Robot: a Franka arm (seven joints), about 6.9 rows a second.
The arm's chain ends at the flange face. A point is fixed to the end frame.
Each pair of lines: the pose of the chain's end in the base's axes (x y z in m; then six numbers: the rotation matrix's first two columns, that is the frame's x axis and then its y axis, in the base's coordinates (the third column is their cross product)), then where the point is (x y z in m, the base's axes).
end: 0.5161, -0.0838, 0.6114, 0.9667, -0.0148, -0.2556, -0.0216, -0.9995, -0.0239
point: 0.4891 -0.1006 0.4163
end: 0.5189, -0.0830, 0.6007, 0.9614, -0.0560, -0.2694, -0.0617, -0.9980, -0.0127
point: 0.4883 -0.1007 0.4062
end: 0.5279, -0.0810, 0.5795, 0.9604, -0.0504, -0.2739, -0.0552, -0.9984, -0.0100
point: 0.4965 -0.0994 0.3852
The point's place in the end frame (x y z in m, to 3 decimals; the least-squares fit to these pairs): 0.024 0.022 0.195
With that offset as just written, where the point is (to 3 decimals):
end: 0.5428, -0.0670, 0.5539, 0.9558, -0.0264, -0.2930, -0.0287, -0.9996, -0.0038
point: 0.508 -0.087 0.360
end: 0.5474, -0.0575, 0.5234, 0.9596, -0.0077, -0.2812, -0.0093, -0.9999, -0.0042
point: 0.515 -0.078 0.329
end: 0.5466, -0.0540, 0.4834, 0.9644, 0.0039, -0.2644, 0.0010, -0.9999, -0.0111
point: 0.518 -0.074 0.289
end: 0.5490, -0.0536, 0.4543, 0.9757, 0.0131, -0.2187, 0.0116, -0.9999, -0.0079
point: 0.530 -0.074 0.259
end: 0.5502, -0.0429, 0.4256, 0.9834, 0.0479, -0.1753, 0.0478, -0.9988, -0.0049
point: 0.541 -0.064 0.229
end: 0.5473, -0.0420, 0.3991, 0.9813, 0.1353, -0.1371, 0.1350, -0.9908, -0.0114
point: 0.547 -0.062 0.202
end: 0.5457, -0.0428, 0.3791, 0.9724, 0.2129, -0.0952, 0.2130, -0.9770, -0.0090
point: 0.555 -0.061 0.183
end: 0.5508, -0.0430, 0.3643, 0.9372, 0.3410, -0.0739, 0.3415, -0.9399, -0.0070
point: 0.567 -0.059 0.168
